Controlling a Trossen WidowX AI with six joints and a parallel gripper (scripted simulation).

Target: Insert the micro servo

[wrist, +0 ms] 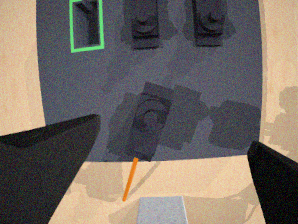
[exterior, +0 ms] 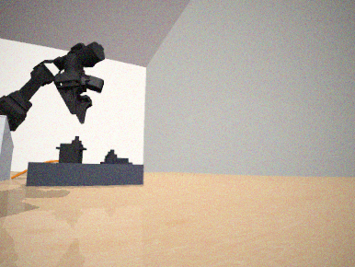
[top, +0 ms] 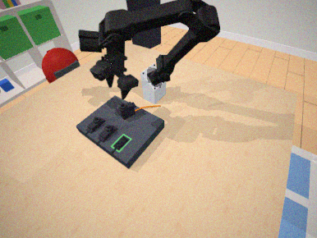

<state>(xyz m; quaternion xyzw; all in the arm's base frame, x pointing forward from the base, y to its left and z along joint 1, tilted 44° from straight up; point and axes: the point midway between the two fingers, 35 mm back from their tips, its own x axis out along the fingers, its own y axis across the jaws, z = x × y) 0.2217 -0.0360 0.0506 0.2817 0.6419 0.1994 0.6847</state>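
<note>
My gripper tip is now 150 mm above the dark deck and 20 mm to the right of it.
</note>
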